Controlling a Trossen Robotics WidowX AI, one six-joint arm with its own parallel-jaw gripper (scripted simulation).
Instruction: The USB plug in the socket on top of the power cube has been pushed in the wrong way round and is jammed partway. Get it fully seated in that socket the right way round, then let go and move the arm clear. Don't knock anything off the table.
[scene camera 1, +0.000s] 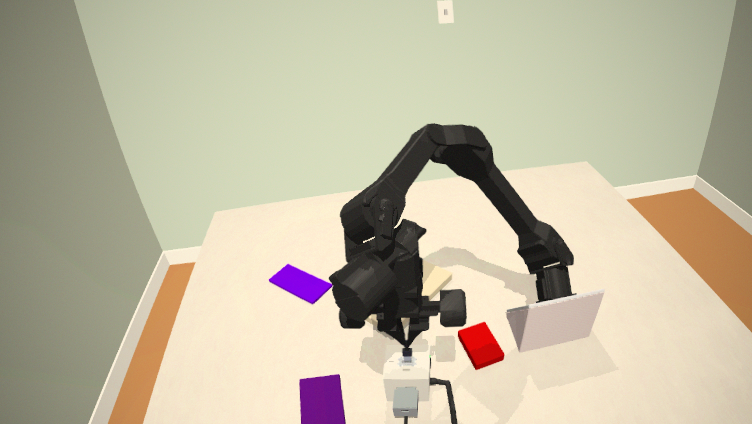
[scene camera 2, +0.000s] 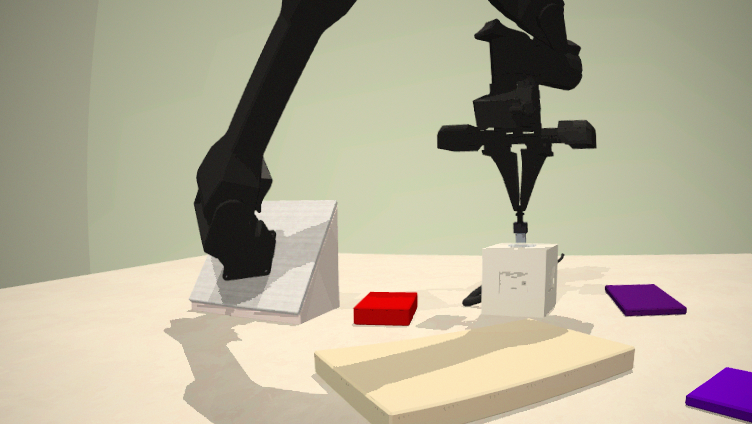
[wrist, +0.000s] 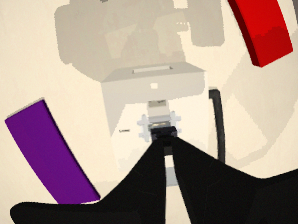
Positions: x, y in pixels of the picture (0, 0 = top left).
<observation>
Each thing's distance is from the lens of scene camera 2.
my gripper (scene camera 2: 519, 211): 62 cm
cream board (scene camera 2: 508, 366): 37 cm
red block (scene camera 2: 377, 308): 57 cm
The marked spots on the cream board and the red block are 23 cm apart.
</observation>
